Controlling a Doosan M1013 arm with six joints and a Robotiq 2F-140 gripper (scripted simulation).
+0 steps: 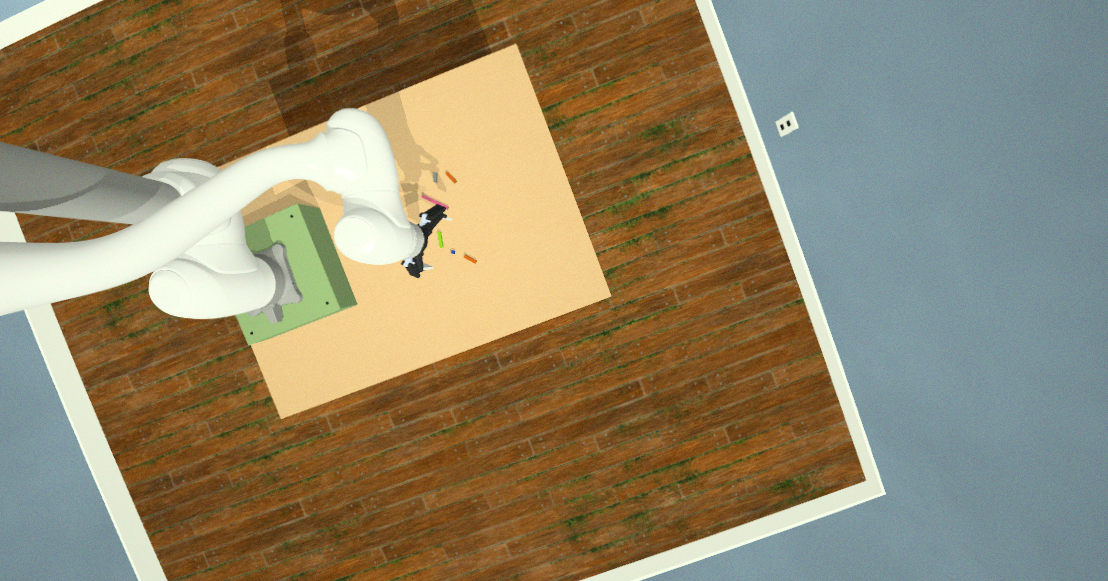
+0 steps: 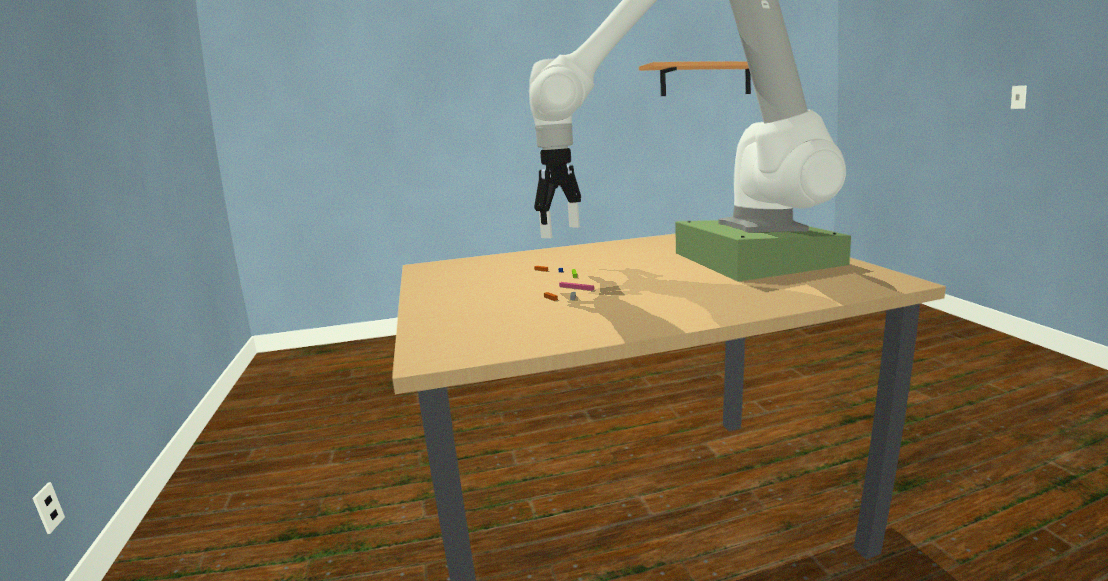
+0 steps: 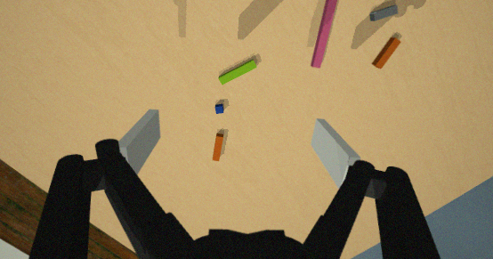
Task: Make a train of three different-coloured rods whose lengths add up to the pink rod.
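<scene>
My hand is 20 mm short of the grey rod, 210 mm to the right of it and 120 mm above it. Round my hand: blue rod (30 mm to the right, 120 mm below); lime rod (20 mm behind, 20 mm to the left, 120 mm below); pink rod (140 mm to the left, 120 mm below).
</scene>
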